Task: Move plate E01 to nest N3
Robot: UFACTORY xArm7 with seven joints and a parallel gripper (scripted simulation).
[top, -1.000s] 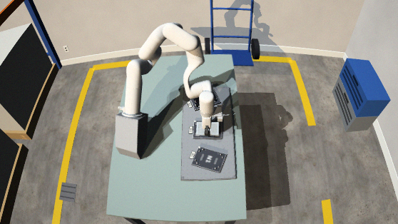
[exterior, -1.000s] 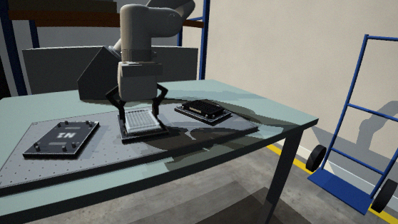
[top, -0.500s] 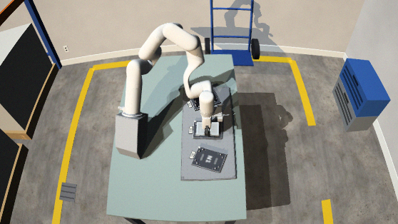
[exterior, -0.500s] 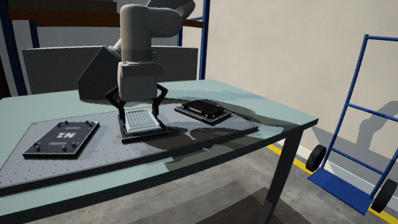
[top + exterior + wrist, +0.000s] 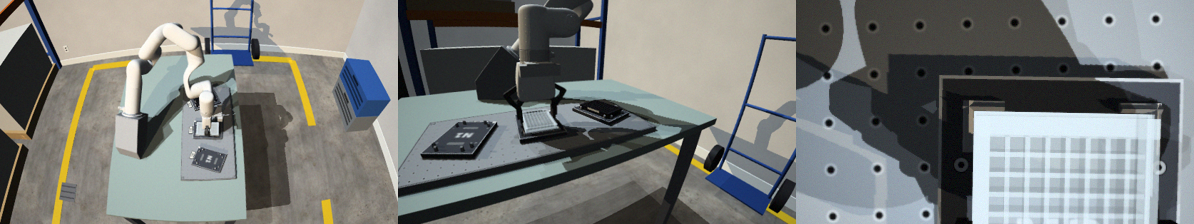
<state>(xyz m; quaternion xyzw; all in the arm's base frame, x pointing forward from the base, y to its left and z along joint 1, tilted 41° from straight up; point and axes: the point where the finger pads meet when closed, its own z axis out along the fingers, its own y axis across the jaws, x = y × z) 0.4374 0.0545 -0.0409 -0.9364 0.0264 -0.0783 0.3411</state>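
The clear well plate E01 lies 1 cm below my hand. The rest, counted from my hand: landing nest N3: 2 cm below; nest N1: 20 cm to the right, 2 cm below, 1 cm ahead; black plate E07: 22 cm to the left, 3 cm behind, 1 cm below.
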